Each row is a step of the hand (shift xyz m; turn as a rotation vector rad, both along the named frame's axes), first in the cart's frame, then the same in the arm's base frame.
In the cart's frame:
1: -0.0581 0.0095 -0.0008 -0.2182 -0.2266 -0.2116
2: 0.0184 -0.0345 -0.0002 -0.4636 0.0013 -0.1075
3: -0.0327 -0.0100 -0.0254 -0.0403 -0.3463 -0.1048
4: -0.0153 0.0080 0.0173 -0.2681 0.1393 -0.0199
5: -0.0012 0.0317 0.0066 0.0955 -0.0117 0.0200
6: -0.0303 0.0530 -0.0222 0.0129 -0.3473 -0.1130
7: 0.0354 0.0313 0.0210 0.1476 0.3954 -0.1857
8: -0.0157 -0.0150 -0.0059 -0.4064 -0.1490 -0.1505
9: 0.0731 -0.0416 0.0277 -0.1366 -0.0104 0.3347
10: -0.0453 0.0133 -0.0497 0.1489 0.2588 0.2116
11: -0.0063 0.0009 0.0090 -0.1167 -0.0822 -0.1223
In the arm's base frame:
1: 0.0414 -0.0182 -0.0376 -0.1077 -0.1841 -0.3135
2: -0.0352 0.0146 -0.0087 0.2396 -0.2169 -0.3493
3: 0.0030 -0.0288 -0.0313 -0.2573 -0.0055 -0.2575
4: 0.0215 0.0097 -0.0063 0.2514 -0.1270 -0.1112
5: 0.0253 -0.0035 0.0199 -0.0581 0.0460 0.0645
6: 0.0466 -0.0437 0.0118 -0.2933 0.0007 -0.2180
7: 0.0085 0.0192 0.0473 0.1142 -0.2495 0.3705
8: -0.0032 -0.0050 -0.0217 0.0838 -0.1981 -0.4047
9: -0.0624 0.0562 0.0280 0.2049 0.2771 -0.1098
10: 0.0174 -0.0612 -0.0255 0.1720 0.1571 0.2822
11: 0.0079 0.0064 -0.0042 -0.0340 -0.1183 -0.1421

